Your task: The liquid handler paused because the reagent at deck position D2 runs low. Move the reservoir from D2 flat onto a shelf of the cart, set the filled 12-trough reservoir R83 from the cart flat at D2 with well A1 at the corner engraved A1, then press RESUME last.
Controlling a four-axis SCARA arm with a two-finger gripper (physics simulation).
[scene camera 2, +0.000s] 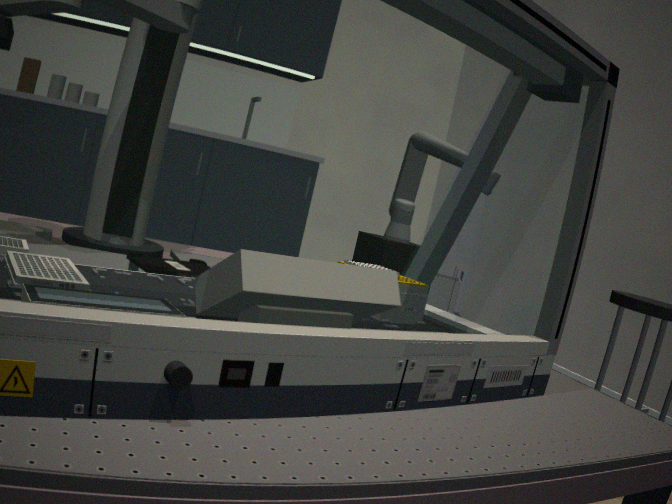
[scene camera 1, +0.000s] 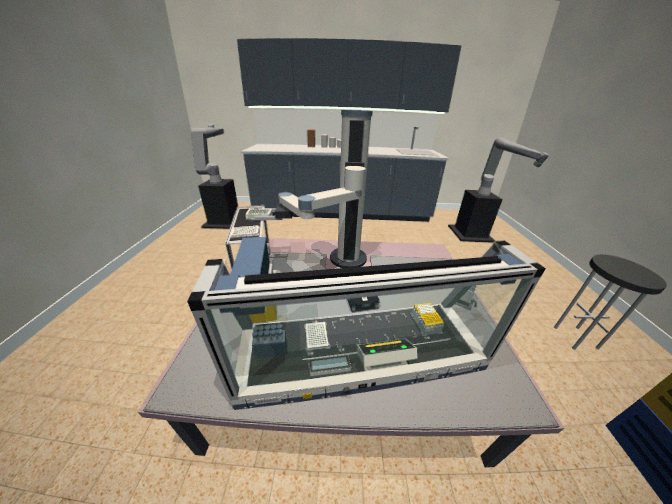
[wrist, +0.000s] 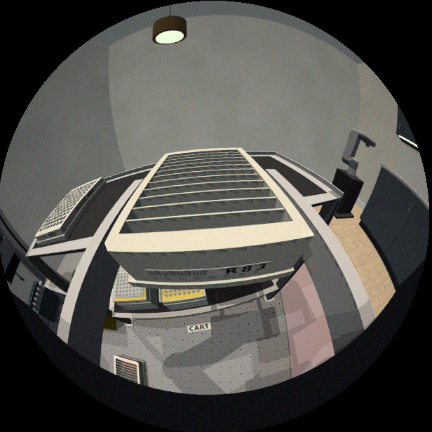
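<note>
My gripper (scene camera 1: pixel 259 211) (wrist: pixel 204 182) is shut on the cream 12-trough reservoir R83 (wrist: pixel 210 240), one finger along each long side. R83 is roughly level, its label facing the wrist camera, and its near end reaches past the front edge of the cart's top shelf (scene camera 1: pixel 246 221) (wrist: pixel 60 247). Any gap under it cannot be judged. A small reservoir (wrist: pixel 128 369) with reddish strips lies on the perforated surface below the cart front. The liquid handler (scene camera 1: pixel 379 276) stands at the front of scene view 1. The D2 and A1 engravings and the RESUME lettering are not legible.
A white plate (scene camera 1: pixel 245 231) (wrist: pixel 70 210) sits on the cart left of my gripper in the wrist view. Tip boxes (wrist: pixel 131 287) (wrist: pixel 182 296) lie lower, under R83. The handler deck holds a white plate (scene camera 1: pixel 316 334) (scene camera 2: pixel 46 268), a yellow tip rack (scene camera 1: pixel 428 316) and a screen (scene camera 1: pixel 330 363) (scene camera 2: pixel 97 298).
</note>
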